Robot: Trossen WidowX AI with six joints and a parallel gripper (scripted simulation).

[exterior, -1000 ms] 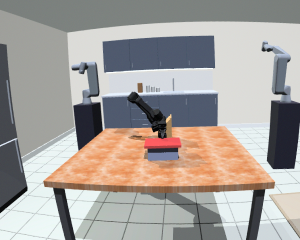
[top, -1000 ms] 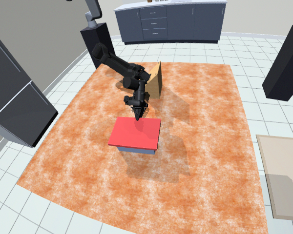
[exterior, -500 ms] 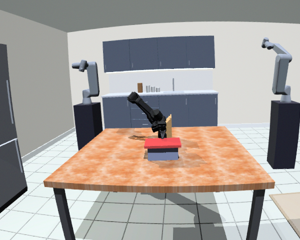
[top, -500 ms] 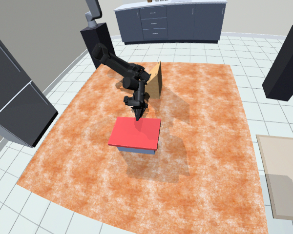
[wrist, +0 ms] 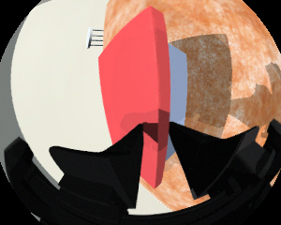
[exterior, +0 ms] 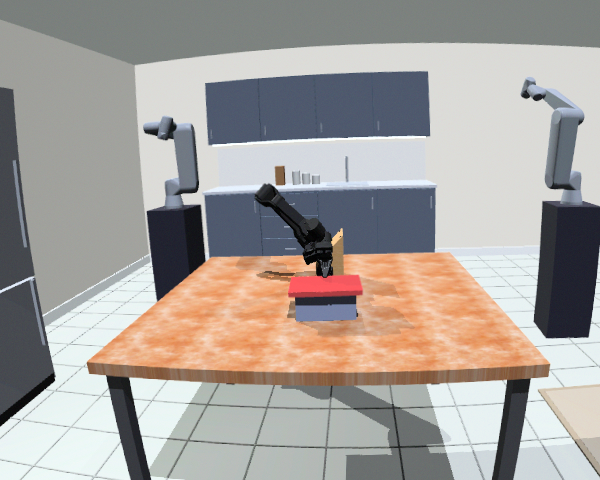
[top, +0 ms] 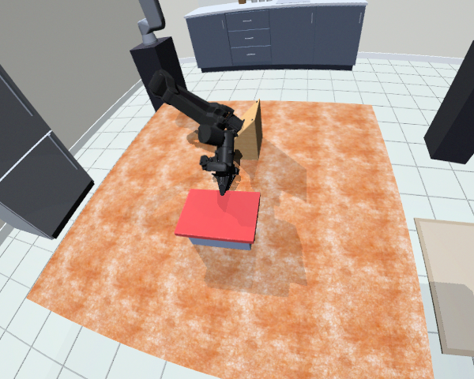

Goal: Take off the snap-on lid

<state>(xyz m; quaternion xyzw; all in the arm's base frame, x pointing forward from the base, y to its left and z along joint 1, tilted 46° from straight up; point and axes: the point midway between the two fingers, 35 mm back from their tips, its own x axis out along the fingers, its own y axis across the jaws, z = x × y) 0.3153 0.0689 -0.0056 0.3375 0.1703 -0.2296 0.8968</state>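
My gripper tip is now 70 mm short of the red lid and 10 mm to the right of it. The rest, counted from my gripper tip: storage box (70 mm ahead, 50 mm below, 10 mm to the left).
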